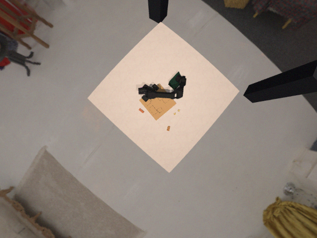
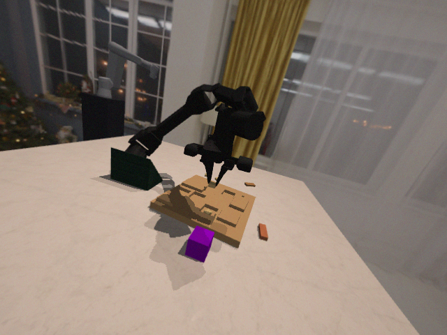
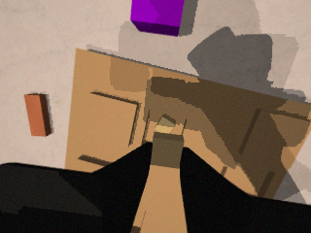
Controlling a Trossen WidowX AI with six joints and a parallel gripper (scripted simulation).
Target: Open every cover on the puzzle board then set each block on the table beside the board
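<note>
My gripper tip is 11 cm above the tan puzzle board and 8 cm to the right of it. From my gripper tip the other things lie so: purple cube (12 cm to the right, 10 cm below, 1 cm ahead); then orange block (19 cm ahead, 12 cm below).
</note>
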